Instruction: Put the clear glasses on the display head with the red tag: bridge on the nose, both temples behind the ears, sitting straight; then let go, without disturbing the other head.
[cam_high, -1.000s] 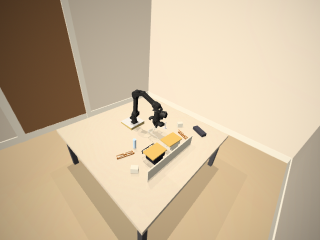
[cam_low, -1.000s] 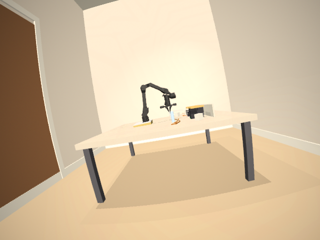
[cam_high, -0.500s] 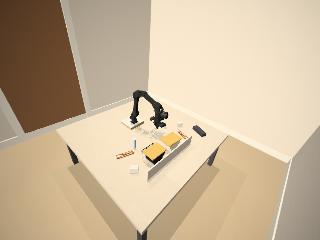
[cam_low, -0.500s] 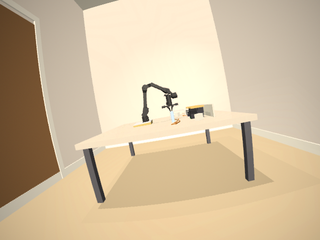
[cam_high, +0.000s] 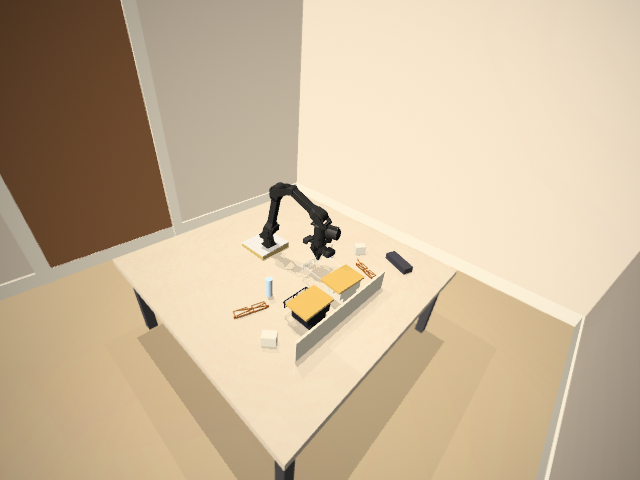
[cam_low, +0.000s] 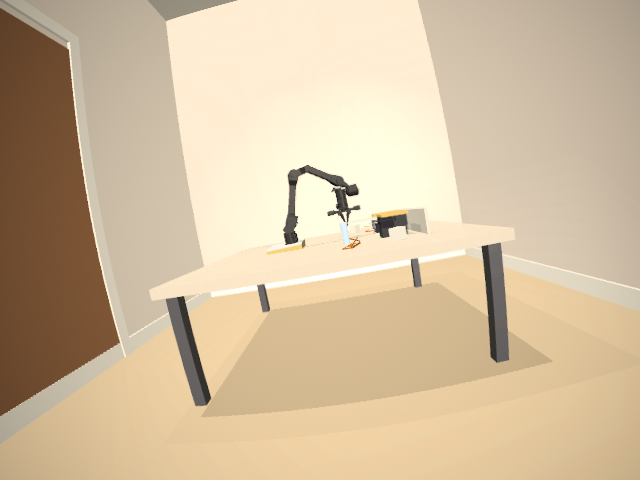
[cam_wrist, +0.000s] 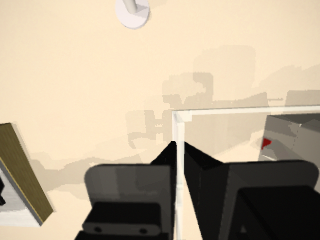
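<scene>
Now: the pale display head 18 cm ahead of my gripper tip, 3 cm to the right of it and 1 cm below it. Also, from my gripper tip: clear stand (14 cm to the left, 5 cm below, 5 cm behind); then grey panel (33 cm ahead, 13 cm to the right, 1 cm below); then black display head (25 cm to the right, 20 cm ahead, 1 cm below).
</scene>
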